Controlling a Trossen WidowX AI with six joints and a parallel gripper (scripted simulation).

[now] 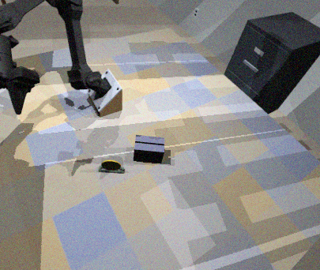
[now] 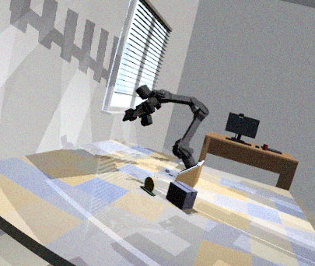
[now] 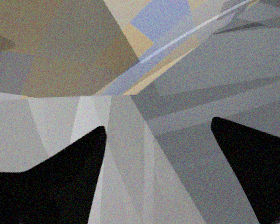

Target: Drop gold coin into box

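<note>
Right now the gold coin is 11 cm ahead of my gripper tip, 22 cm to the left of it and 22 cm below it.
</note>
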